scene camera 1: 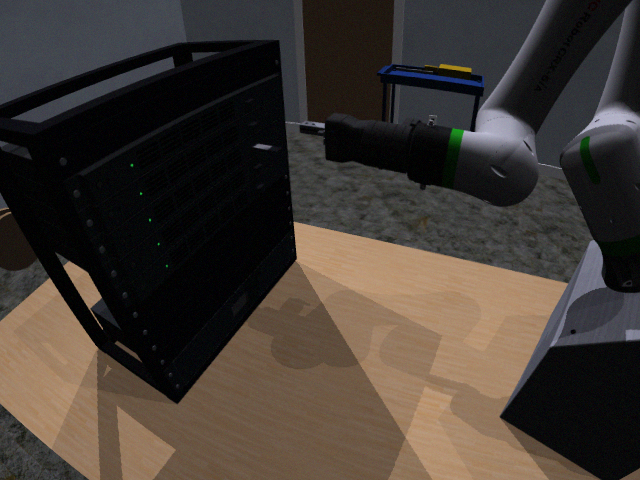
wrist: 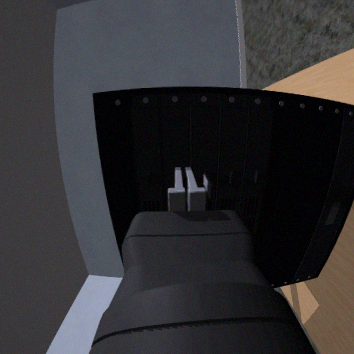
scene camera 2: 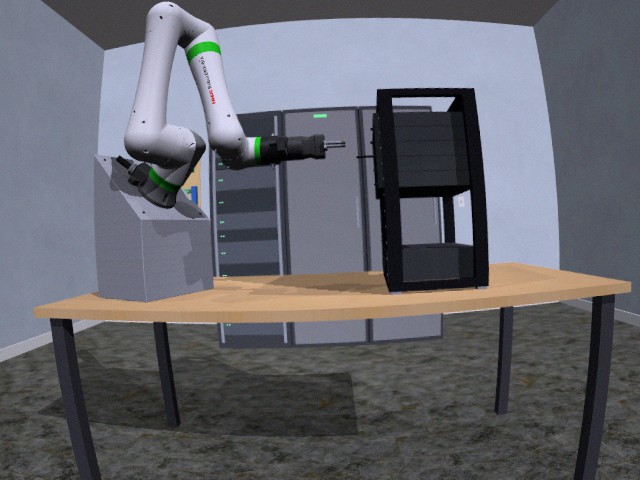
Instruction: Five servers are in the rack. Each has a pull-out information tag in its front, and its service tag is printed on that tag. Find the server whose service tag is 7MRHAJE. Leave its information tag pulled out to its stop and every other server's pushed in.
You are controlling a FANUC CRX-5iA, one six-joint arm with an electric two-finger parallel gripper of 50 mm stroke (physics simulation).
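Where they show: gripper, fingertip midpoint: (scene camera 1: 302,126) (wrist: 182,176) (scene camera 2: 345,143); arm's base, link origin: (scene camera 2: 156,194).
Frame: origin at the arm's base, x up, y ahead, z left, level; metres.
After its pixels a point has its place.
The black rack (scene camera 1: 277,57) @[x 0.218, y 0.671, z -0.323 m] (scene camera 2: 479,206) @[x -0.100, y 0.923, z -0.428 m] (wrist: 106,130) @[x 0.232, y 0.690, z -0.278 m] holds five dark servers (scene camera 1: 196,160) @[x 0.115, y 0.749, z -0.059 m] (scene camera 2: 429,149) @[x 0.071, y 0.810, z -0.356 m], one above another. The information tag (scene camera 1: 264,147) @[x 0.077, y 0.675, z -0.187 m] (scene camera 2: 364,156) @[x 0.076, y 0.668, z -0.189 m] (wrist: 206,183) @[x 0.076, y 0.671, z -0.189 m] of the third server from the top sticks out level from its front. Its print is not readable here. The small tag ends of the other servers sit close to their fronts, among them the top one (scene camera 1: 249,100) @[x 0.166, y 0.696, z -0.196 m] and the bottom one (scene camera 1: 259,186) @[x -0.012, y 0.697, z -0.194 m]. My gripper (scene camera 1: 305,127) @[x 0.113, y 0.605, z -0.199 m] (scene camera 2: 343,144) @[x 0.113, y 0.605, z -0.199 m] (wrist: 182,176) @[x 0.113, y 0.605, z -0.199 m] is shut and empty, pointing at the rack front, slightly above the protruding tag and apart from it.
The rack stands on the wooden table (scene camera 1: 330,413) @[x -0.334, y 0.526, z 0.104 m] (scene camera 2: 310,311) @[x -0.338, y 0.425, z -0.445 m], opposite the grey robot pedestal (scene camera 1: 578,397) @[x -0.159, y 0.115, z 0.148 m] (scene camera 2: 155,258) @[x -0.207, y 0.014, z -0.139 m]. A blue cart (scene camera 1: 429,80) with yellow items stands beyond the table. Grey cabinets (scene camera 2: 323,206) stand behind the table in the second scene view.
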